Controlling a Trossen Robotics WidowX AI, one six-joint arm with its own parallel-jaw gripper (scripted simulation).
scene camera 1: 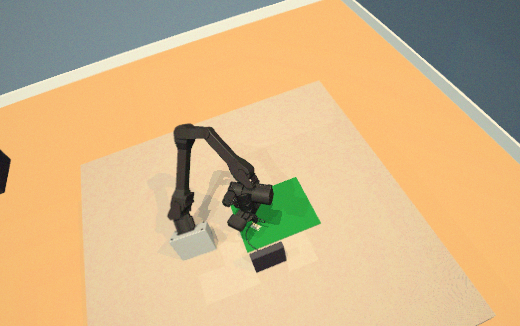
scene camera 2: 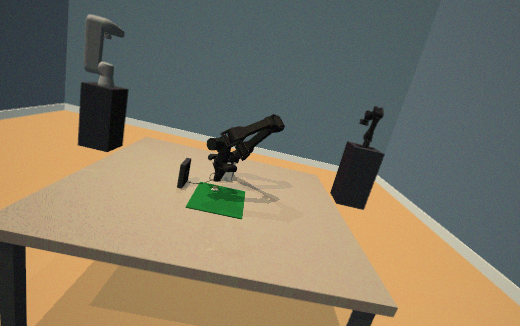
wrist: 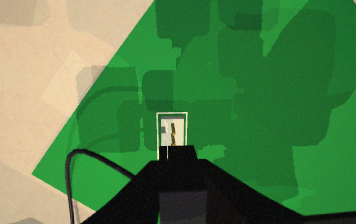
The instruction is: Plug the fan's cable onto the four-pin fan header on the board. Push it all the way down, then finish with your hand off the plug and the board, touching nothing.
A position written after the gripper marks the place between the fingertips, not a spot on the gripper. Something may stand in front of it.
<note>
In view: the gripper (scene camera 1: pixel 251 218) and a green board (scene camera 1: pixel 291 212).
The gripper also shows in the wrist view (wrist: pixel 178 168). The green board is seen too in scene camera 2 (scene camera 2: pixel 229 202) and in the wrist view (wrist: pixel 262 93).
</note>
